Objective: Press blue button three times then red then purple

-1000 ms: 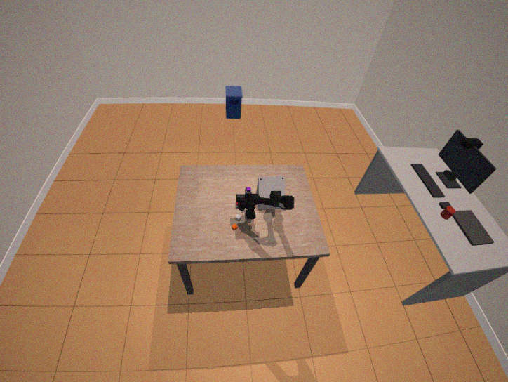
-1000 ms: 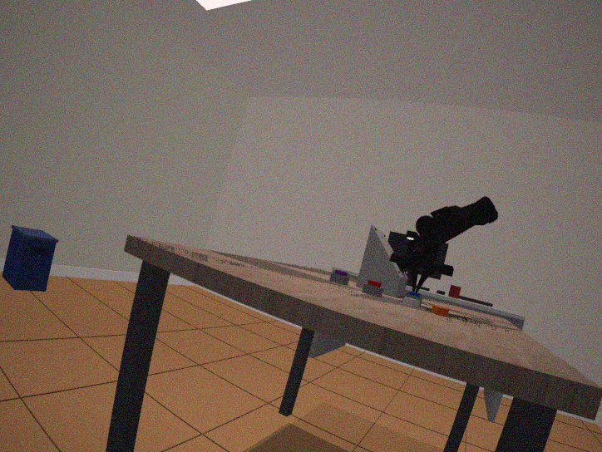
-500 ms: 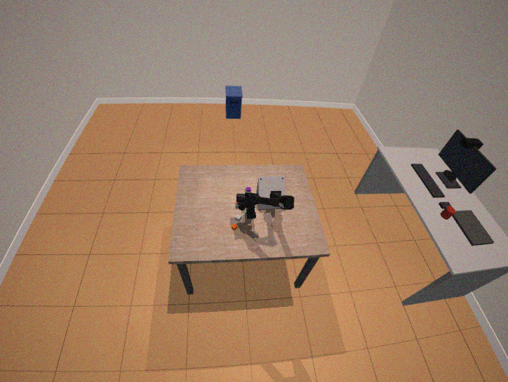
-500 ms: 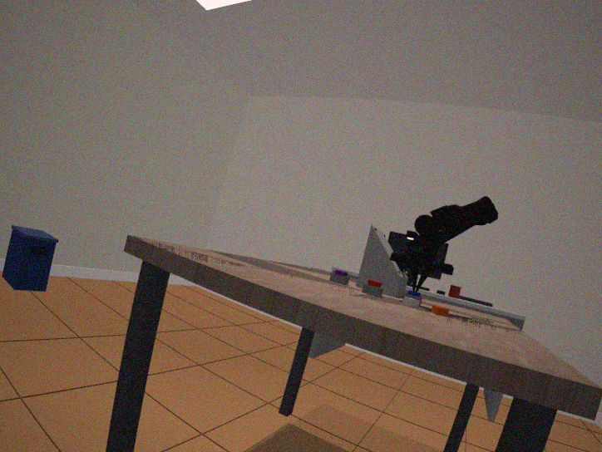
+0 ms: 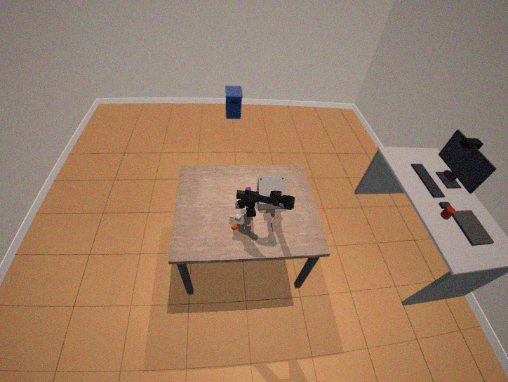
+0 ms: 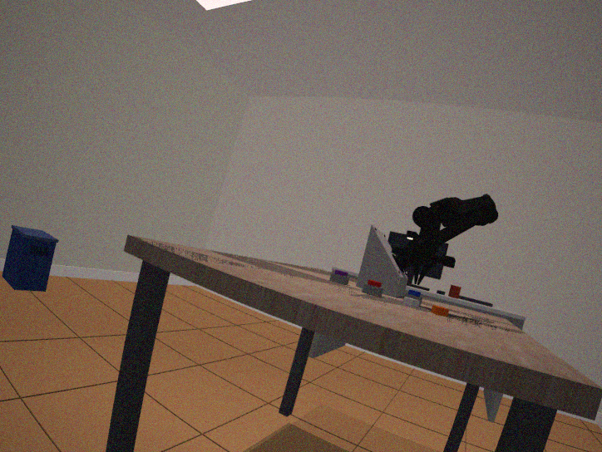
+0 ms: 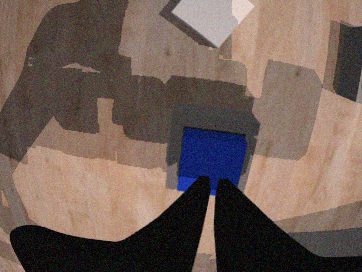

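Now: gripper tip 30 mm above the blue button. Round my gripper tip: white block: 80 mm ahead, 10 mm to the left, 50 mm below.
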